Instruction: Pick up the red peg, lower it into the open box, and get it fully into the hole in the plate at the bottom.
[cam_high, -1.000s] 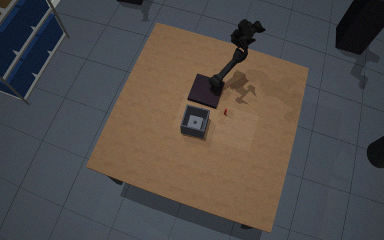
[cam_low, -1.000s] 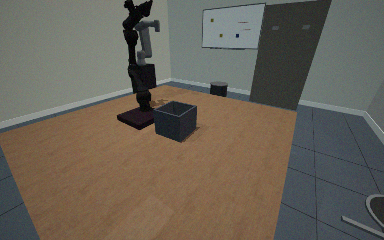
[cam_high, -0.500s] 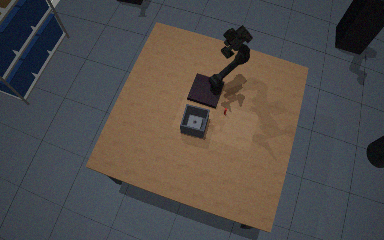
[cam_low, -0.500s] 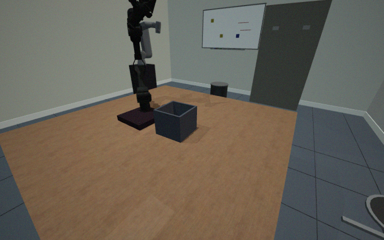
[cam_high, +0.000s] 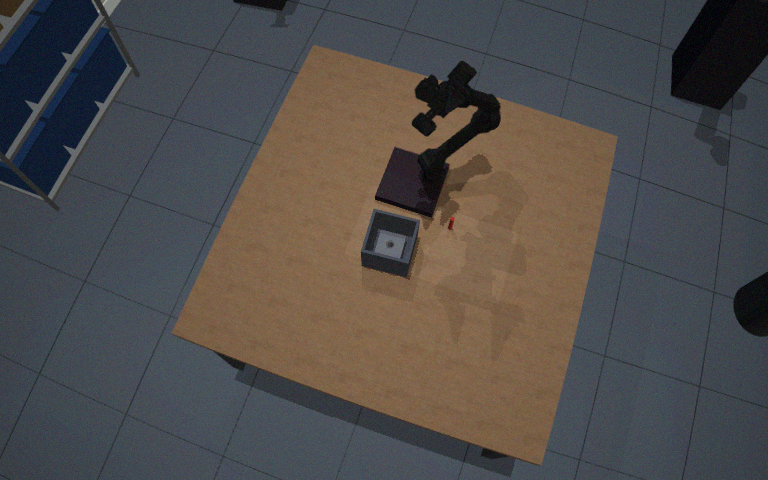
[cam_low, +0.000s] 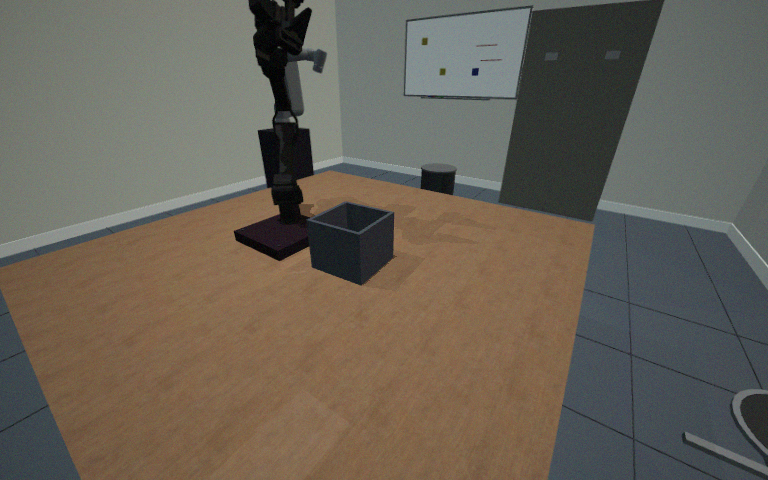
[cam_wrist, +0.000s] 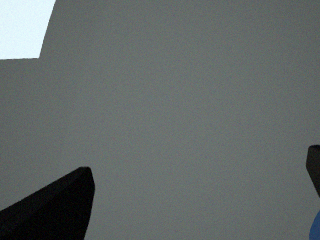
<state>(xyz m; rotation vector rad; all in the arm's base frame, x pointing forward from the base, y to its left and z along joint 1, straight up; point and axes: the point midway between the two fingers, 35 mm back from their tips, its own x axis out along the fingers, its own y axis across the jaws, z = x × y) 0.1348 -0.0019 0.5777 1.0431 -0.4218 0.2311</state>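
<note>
The red peg is 59 cm below my gripper tip and 11 cm to the left of it. Also, from my gripper tip: plate: 58 cm below, 14 cm ahead, 7 cm to the right.
</note>
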